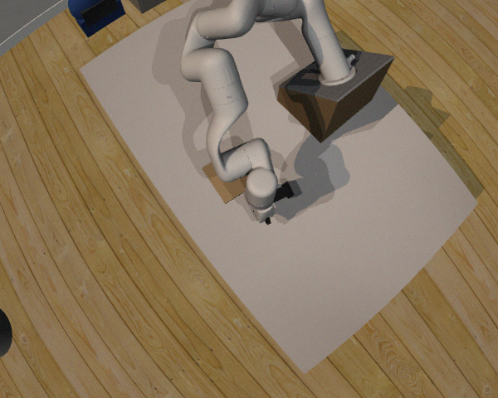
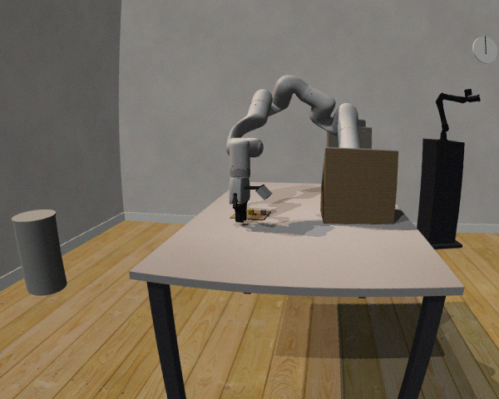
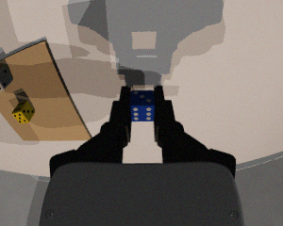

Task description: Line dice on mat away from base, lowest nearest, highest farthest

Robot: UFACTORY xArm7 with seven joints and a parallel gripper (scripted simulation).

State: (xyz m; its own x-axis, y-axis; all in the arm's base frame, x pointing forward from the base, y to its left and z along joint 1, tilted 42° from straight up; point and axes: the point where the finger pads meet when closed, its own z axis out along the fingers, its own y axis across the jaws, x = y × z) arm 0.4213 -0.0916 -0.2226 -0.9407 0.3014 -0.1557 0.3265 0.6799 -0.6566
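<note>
My gripper is now 14 cm to the left of the yellow die, 3 cm past it and 2 cm above it. The rest, counted from my hand: blue die (1 cm below); then brown mat (14 cm to the right, 3 cm below, 3 cm behind); then white die (14 cm to the right, 8 cm behind, 2 cm below).
</note>
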